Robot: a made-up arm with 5 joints. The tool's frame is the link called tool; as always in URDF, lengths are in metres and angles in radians. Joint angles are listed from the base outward.
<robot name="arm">
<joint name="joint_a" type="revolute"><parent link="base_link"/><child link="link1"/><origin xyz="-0.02 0.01 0.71"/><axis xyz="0 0 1"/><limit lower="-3.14" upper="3.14"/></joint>
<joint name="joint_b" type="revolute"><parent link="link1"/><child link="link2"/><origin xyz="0.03 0.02 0.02" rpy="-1.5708 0 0"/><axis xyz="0 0 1"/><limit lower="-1.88" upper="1.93"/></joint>
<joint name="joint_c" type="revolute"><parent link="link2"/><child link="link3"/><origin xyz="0.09 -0.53 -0.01"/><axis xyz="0 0 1"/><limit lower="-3.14" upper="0.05"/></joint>
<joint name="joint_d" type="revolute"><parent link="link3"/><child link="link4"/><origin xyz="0.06 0.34 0.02"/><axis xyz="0 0 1"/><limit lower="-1.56" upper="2.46"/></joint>
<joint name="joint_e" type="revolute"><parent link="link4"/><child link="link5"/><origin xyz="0.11 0.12 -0.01" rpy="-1.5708 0 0"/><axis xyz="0 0 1"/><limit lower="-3.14" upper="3.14"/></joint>
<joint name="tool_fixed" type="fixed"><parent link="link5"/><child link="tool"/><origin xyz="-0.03 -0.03 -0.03" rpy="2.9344 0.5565 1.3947"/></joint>
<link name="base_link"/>
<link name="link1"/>
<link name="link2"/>
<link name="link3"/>
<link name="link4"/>
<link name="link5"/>
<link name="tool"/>
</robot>
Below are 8 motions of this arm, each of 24 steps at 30 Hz.
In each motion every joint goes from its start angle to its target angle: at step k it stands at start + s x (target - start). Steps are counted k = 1, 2, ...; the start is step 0. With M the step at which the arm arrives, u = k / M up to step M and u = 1 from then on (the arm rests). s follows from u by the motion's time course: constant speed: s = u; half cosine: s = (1 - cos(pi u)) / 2; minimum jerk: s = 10 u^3 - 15 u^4 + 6 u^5.
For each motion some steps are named. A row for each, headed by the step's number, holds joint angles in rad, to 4 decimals.
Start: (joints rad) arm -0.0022 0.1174 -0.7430 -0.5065 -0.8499
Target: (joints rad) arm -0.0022 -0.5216 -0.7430 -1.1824 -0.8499
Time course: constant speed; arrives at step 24
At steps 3, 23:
3: -0.0022 0.0375 -0.7430 -0.5910 -0.8499
23: -0.0022 -0.4950 -0.7430 -1.1542 -0.8499

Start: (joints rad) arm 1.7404 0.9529 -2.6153 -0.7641 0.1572
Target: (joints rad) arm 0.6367 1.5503 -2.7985 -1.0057 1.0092
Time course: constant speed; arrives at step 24
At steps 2, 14, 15, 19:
2: 1.6484 1.0027 -2.6306 -0.7842 0.2282
14: 1.0966 1.3014 -2.7222 -0.9050 0.6542
15: 1.0506 1.3263 -2.7298 -0.9151 0.6897
19: 0.8666 1.4258 -2.7603 -0.9554 0.8317

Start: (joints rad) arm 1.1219 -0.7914 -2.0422 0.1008 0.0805
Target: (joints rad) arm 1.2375 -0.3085 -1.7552 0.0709 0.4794
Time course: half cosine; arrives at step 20
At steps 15, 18, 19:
15: 1.2206 -0.3792 -1.7972 0.0753 0.4210
18: 1.2347 -0.3203 -1.7622 0.0716 0.4696
19: 1.2368 -0.3115 -1.7570 0.0711 0.4769

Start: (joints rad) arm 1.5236 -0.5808 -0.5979 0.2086 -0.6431
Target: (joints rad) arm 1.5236 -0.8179 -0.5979 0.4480 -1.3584
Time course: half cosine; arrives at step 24
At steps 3, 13, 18, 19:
3: 1.5236 -0.5898 -0.5979 0.2177 -0.6703
13: 1.5236 -0.7148 -0.5979 0.3439 -1.0474
18: 1.5236 -0.7832 -0.5979 0.4129 -1.2536
19: 1.5236 -0.7934 -0.5979 0.4233 -1.2845

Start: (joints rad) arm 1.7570 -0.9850 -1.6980 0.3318 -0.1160
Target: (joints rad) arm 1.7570 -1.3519 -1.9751 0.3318 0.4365
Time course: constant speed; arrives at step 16
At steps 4, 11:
4: 1.7570 -1.0767 -1.7673 0.3318 0.0221
11: 1.7570 -1.2372 -1.8885 0.3318 0.2638

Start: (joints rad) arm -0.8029 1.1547 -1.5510 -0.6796 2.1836
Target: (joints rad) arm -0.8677 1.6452 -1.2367 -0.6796 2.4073
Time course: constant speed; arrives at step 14
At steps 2, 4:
2: -0.8122 1.2248 -1.5061 -0.6796 2.2156
4: -0.8214 1.2948 -1.4612 -0.6796 2.2475

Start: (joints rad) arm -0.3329 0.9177 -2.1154 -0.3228 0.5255
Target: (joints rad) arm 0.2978 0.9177 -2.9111 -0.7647 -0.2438
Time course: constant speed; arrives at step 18
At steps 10, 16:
10: 0.0175 0.9177 -2.5575 -0.5683 0.0981
16: 0.2277 0.9177 -2.8227 -0.7156 -0.1583

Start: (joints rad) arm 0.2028 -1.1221 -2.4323 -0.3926 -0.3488
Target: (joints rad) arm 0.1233 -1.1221 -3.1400 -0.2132 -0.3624
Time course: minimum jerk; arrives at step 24
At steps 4, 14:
4: 0.2000 -1.1221 -2.4574 -0.3862 -0.3493
14: 0.1509 -1.1221 -2.8947 -0.2754 -0.3577

